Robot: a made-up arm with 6 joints.
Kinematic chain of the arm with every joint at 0, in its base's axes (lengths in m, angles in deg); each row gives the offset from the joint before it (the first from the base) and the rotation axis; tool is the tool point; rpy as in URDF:
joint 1: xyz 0 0 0.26 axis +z
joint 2: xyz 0 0 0 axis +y
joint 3: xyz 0.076 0 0.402 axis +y
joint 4: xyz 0.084 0 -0.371 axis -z
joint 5: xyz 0 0 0 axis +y
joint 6: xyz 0.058 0 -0.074 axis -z
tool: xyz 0 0 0 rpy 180 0 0
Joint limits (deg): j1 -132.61..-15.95 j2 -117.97..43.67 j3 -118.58..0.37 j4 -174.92..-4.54 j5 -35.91..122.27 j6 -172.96..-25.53
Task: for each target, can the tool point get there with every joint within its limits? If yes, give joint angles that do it. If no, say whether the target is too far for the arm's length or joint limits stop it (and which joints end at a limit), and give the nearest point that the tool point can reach.
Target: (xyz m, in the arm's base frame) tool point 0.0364 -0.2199 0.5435
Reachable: yes | joints -95.91 -44.72 -29.57 -106.43 -2.61 -39.26
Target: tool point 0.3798 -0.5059 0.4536
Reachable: yes | joints -55.19 17.21 -73.63 -49.34 19.22 -95.38
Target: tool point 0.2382 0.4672 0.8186
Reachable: yes | joints -109.68 -81.39 -100.97 -64.10 -14.26 -69.49
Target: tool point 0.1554 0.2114 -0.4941
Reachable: no: joint limits stop it (at a limit: joint 1, joint 2) | nearest point 0.2227 -0.0286 0.0434 | short by 0.592 m
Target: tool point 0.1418 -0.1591 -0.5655
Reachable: no: joint limits stop it (at a limit: joint 2, joint 4) | nearest point 0.1861 -0.2088 0.0269 | short by 0.596 m
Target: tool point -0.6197 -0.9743 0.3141
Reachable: no: too far | nearest point -0.4269 -0.6712 0.3946 | short by 0.368 m
